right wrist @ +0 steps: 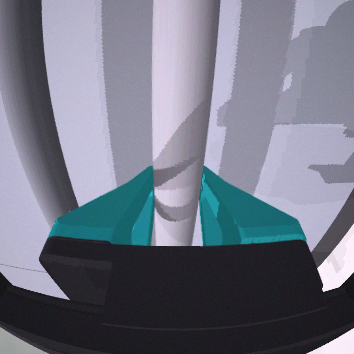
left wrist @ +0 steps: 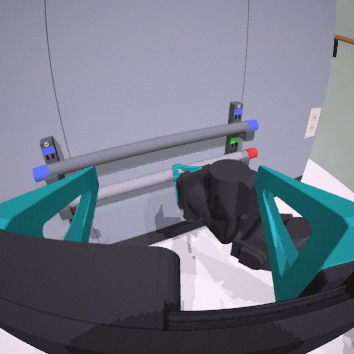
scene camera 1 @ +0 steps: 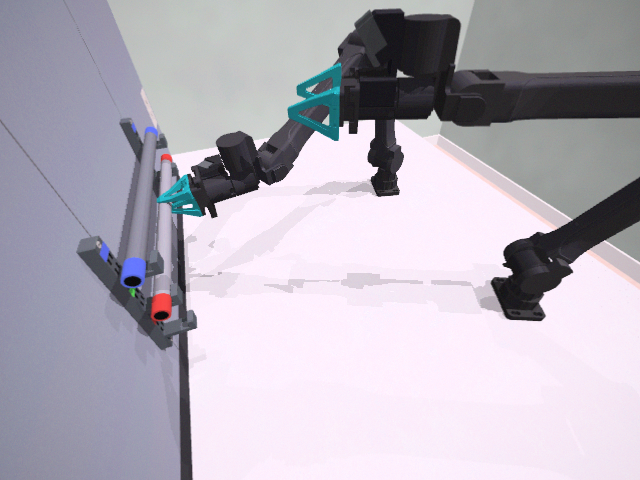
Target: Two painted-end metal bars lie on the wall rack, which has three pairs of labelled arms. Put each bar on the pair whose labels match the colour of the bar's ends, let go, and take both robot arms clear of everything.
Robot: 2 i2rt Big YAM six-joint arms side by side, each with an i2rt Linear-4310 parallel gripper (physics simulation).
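Places are measured from the left arm's base along level axes (x ahead, y left, z up), in metres.
Pixels of known places: left gripper, fingertip midpoint: [left wrist: 176, 174] [scene camera 1: 292, 100]; right gripper, fingertip midpoint: [right wrist: 176, 174] [left wrist: 175, 170] [scene camera 1: 160, 205]; left arm's base at its link origin: [scene camera 1: 515, 299]; right arm's base at its link origin: [scene camera 1: 384, 186].
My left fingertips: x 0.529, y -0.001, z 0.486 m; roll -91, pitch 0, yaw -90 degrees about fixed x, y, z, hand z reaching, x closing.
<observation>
For each thing: its top centre in the pictures, then the offset to it from my left fingertips. "pt": a spot on its surface instead.
- dark grey blue-ended bar at its top centre: [right wrist: 50, 221] [left wrist: 157, 137] [scene camera 1: 141, 177] dy +0.035, dx +0.280, dz -0.120 m
- light grey red-ended bar at its top centre: [right wrist: 154, 228] [left wrist: 161, 171] [scene camera 1: 162, 209] dy +0.031, dx +0.275, dz -0.195 m
- red label at a spot on its surface: [scene camera 1: 157, 320] pt dy +0.261, dx +0.182, dz -0.216 m
The dark grey blue-ended bar [scene camera 1: 140, 206] [left wrist: 150, 147] lies across the top, blue-labelled arms of the wall rack [scene camera 1: 88, 249] [left wrist: 235, 106]. The light grey red-ended bar [scene camera 1: 164, 242] [left wrist: 135, 184] [right wrist: 182, 75] is below it, by the middle, green-labelled arms; whether it touches them is unclear. My right gripper [scene camera 1: 163, 200] [right wrist: 176, 174] is shut on the red-ended bar near its middle. The bottom arm [scene camera 1: 189, 321], beside the red label [scene camera 1: 157, 322], carries no bar at its near end. My left gripper [scene camera 1: 293, 100] is wide open and empty, well away from the rack.
The right forearm [scene camera 1: 289, 142] [left wrist: 225, 200] reaches toward the rack, behind and below the left gripper in scene camera 1. The wall [scene camera 1: 51, 335] [left wrist: 145, 65] stands directly behind the rack. Thin lines run up the wall from the rack. Both arm bases [scene camera 1: 385, 187] [scene camera 1: 518, 307] stand on the pale floor.
</observation>
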